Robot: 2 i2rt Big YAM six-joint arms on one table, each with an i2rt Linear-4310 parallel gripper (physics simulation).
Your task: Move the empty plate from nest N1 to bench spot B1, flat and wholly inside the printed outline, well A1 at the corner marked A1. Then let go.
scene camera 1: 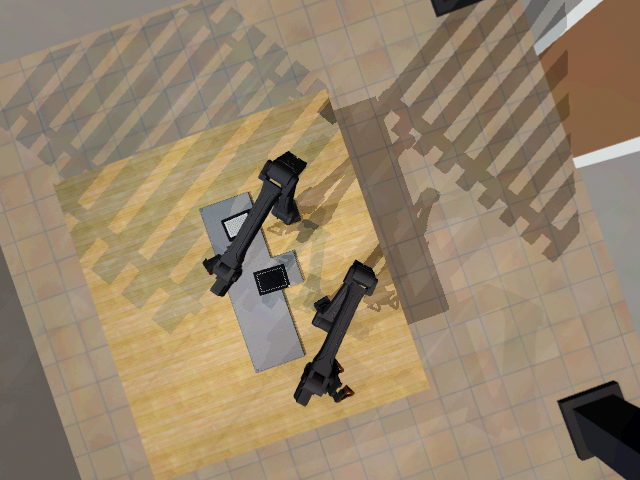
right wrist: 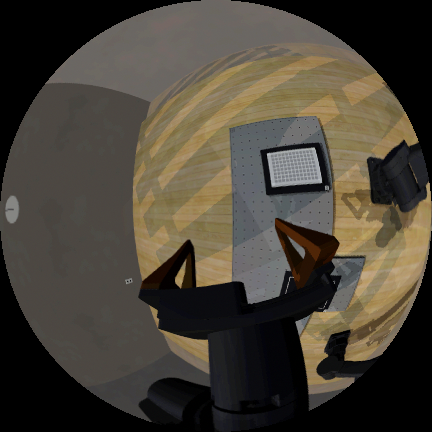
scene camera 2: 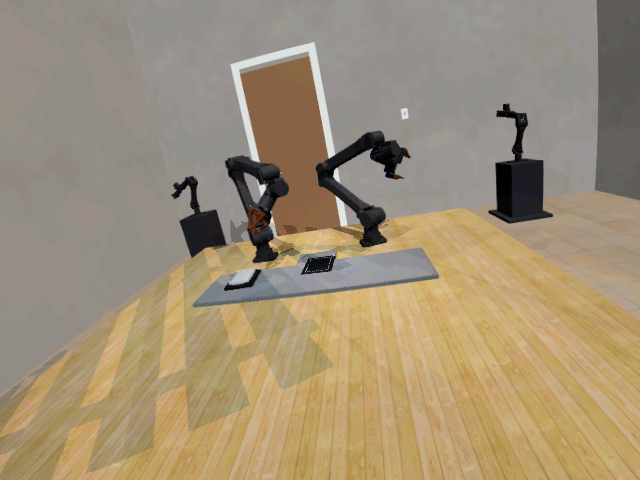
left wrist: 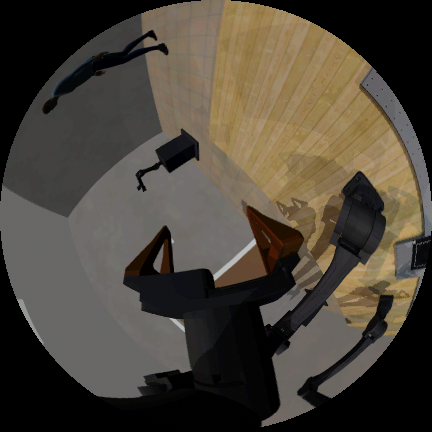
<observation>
The left gripper (left wrist: 205, 219) is open, with nothing in its grasp. The right gripper (right wrist: 232, 233) is open and holds nothing. Also in view: a white well plate (right wrist: 294, 166).
The left wrist view does not show the white well plate: it is out of frame.
</observation>
